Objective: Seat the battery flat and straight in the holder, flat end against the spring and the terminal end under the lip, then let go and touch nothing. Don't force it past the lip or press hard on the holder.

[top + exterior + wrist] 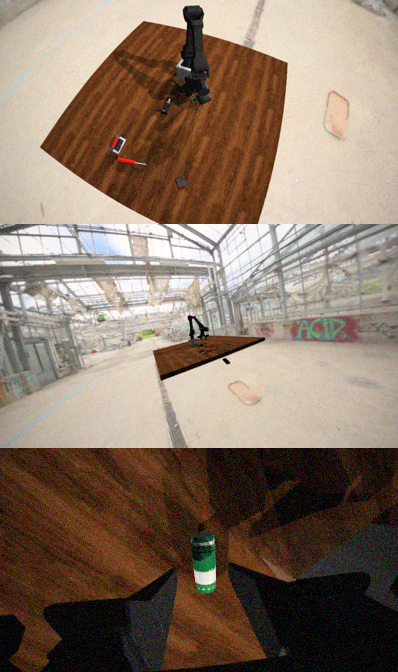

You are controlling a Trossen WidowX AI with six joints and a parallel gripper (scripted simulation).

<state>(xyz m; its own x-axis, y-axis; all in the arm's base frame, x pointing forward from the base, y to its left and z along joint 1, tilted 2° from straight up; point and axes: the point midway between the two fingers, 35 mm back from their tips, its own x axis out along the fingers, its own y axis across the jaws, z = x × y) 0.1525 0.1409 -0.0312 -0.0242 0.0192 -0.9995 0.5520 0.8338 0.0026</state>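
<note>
Right now the battery is 20 mm below my gripper tip. From my gripper tip the other things lie so: dark square 440 mm ahead, 150 mm to the left, 30 mm below; then red-handled screwdriver 480 mm ahead, 110 mm to the right, 20 mm below.
</note>
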